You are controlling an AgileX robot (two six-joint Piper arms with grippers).
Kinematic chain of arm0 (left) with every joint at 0, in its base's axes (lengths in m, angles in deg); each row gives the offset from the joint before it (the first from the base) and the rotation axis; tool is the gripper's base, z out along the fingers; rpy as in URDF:
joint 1: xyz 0 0 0.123 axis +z
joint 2: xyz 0 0 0 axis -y
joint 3: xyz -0.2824 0 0.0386 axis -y
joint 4: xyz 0.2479 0 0.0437 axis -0.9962 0 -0.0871
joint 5: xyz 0 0 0 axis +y
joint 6: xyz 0.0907 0 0.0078 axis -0.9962 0 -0.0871
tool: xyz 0 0 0 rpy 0 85 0
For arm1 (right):
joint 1: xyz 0 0 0.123 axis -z
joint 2: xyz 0 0 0 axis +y
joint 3: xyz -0.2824 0 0.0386 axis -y
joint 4: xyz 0.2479 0 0.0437 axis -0.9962 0 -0.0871
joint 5: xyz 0 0 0 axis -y
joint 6: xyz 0.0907 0 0.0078 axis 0.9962 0 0.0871
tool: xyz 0 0 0 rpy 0 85 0
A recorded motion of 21 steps. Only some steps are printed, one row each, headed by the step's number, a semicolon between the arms.
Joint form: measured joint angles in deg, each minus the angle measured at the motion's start. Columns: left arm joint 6, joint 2, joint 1, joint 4, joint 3, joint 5; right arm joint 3, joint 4, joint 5, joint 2, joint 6, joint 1.
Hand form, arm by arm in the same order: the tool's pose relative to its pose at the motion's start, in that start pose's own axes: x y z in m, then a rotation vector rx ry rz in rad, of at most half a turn. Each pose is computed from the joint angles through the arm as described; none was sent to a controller.
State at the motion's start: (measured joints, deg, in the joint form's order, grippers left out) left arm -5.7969 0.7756 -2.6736 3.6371 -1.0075 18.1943; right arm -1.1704 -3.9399 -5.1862 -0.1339 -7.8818 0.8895
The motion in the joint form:
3: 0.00 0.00 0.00 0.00 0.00 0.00; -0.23 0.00 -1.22 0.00 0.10 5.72
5: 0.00 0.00 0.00 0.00 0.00 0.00; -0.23 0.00 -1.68 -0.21 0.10 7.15
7: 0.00 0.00 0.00 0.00 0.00 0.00; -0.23 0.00 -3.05 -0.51 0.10 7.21
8: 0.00 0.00 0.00 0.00 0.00 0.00; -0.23 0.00 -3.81 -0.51 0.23 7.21
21: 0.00 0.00 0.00 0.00 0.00 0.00; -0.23 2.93 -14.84 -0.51 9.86 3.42
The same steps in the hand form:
3: 0.0000 0.0000 0.0000 0.0000 0.0000 0.0000; 0.0037 -0.0053 -0.0001 0.0964 0.0319 0.0051
5: 0.0000 0.0000 0.0000 0.0000 0.0000 0.0000; 0.0043 -0.0066 -0.0005 0.1204 0.0378 0.0062
7: 0.0000 0.0000 0.0000 0.0000 0.0000 0.0000; 0.0062 -0.0063 -0.0010 0.1185 0.0563 0.0074
8: 0.0000 0.0000 0.0000 0.0000 0.0000 0.0000; 0.0074 -0.0062 -0.0010 0.1168 0.0693 0.0105
21: 0.0000 0.0000 0.0000 0.0000 0.0000 0.0000; 0.0244 -0.0015 -0.0035 0.0571 0.2549 0.1299

